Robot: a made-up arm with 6 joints.
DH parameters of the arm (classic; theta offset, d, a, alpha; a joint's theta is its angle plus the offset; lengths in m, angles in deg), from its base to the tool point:
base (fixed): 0 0.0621 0 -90
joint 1: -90 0.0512 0.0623 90
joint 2: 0 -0.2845 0.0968 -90
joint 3: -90 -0.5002 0.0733 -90
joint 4: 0 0.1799 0.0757 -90
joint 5: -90 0.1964 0.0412 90
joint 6: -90 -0.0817 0.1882 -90
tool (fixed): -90 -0.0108 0 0
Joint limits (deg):
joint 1: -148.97..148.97
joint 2: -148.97..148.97
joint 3: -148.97..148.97
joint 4: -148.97..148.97
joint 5: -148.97..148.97
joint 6: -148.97..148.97
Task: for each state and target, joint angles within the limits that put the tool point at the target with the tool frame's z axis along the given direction. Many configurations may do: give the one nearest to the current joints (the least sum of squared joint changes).
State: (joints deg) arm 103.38 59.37 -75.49 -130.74 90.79 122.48
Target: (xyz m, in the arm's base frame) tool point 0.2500 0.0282 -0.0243 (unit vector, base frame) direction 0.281 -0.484 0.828
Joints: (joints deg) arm 91.90 101.90 -43.07 -109.31 112.14 119.84
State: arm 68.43 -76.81 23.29 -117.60 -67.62 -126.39
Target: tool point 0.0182 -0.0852 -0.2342 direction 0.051 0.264 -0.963
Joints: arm 45.80 -110.75 2.67 -132.85 -39.56 -89.11
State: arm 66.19 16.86 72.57 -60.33 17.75 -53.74
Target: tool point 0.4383 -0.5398 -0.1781 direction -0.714 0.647 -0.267
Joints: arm 85.12 3.85 79.37 -52.58 57.52 -82.00
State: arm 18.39 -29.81 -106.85 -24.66 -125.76 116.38
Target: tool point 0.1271 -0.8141 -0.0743 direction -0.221 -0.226 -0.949
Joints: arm 37.43 2.31 -128.01 -20.77 -105.97 148.97
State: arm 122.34 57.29 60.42 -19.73 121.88 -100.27
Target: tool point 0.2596 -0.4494 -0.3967 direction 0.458 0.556 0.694
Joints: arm 106.69 11.70 40.83 14.93 110.95 -43.84
